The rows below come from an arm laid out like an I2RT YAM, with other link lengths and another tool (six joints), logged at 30 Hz.
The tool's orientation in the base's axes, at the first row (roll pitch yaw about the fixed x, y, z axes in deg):
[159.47 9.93 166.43]
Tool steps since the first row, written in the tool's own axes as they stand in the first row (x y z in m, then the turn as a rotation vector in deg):
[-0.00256 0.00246 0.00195 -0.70 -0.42 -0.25]
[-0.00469 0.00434 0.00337 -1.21 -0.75 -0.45]
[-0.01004 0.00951 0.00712 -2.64 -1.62 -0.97]
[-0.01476 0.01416 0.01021 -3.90 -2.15 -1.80]
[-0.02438 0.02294 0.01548 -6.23 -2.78 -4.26]
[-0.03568 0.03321 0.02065 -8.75 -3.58 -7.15]
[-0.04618 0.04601 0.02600 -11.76 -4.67 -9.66]
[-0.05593 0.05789 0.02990 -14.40 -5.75 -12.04]
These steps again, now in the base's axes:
[0.00331 0.00227 -0.00051 0.54 -0.63 0.21]
[0.00600 0.00395 -0.00080 0.93 -1.11 0.36]
[0.01285 0.00863 -0.00155 2.04 -2.40 0.79]
[0.01885 0.01277 -0.00198 2.96 -3.43 1.59]
[0.03074 0.02026 -0.00215 4.50 -5.30 4.04]
[0.04445 0.02871 -0.00142 6.09 -7.50 6.87]
[0.05784 0.03974 -0.00013 8.20 -9.96 9.33]
[0.07003 0.04966 0.00206 9.98 -12.29 11.60]

